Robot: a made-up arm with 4 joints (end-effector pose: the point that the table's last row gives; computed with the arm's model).
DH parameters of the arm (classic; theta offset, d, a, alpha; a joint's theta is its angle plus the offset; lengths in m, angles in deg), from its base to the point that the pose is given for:
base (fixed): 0 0.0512 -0.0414 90
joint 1: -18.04 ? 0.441 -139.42
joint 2: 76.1 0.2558 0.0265 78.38
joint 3: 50.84 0.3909 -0.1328 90
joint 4: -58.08 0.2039 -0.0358 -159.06
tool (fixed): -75.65 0.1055 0 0
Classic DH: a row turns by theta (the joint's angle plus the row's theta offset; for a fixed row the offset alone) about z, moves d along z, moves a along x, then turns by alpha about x.
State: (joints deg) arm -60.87 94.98 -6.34 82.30
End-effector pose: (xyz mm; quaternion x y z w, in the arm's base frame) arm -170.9 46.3 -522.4 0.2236 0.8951 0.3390 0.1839
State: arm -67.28 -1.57 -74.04 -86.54
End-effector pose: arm 341.3 -261.4 -709.2 -0.1982 -0.5695 -0.7344 0.3114
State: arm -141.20 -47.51 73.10 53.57
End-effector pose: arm -681.0 -326.5 -608.5 0.3290 0.6743 -0.3267 0.5747
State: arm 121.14 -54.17 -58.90 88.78
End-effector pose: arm -635.5 -434.7 362.7 0.3297 -0.6909 -0.5999 0.2324
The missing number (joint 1, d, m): 0.3423
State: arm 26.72 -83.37 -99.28 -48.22
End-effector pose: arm 158.4 -342.1 601.4 -0.2729 0.5163 -0.1426 0.7991
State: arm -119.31 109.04 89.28 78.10
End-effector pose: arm -234.8 143.7 5.4 -0.2203 -0.5368 0.4572 0.6740
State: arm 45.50 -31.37 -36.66 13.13
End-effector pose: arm 393.1 -427.6 759.0 -0.4150 -0.1398 0.0173 0.8989
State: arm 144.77 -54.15 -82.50 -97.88
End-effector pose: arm -715.0 -374.2 155.8 -0.5466 -0.1292 -0.0421 0.8263
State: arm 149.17 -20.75 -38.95 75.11
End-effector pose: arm -820.8 -417.0 337.2 0.1447 -0.8823 -0.3330 0.2994
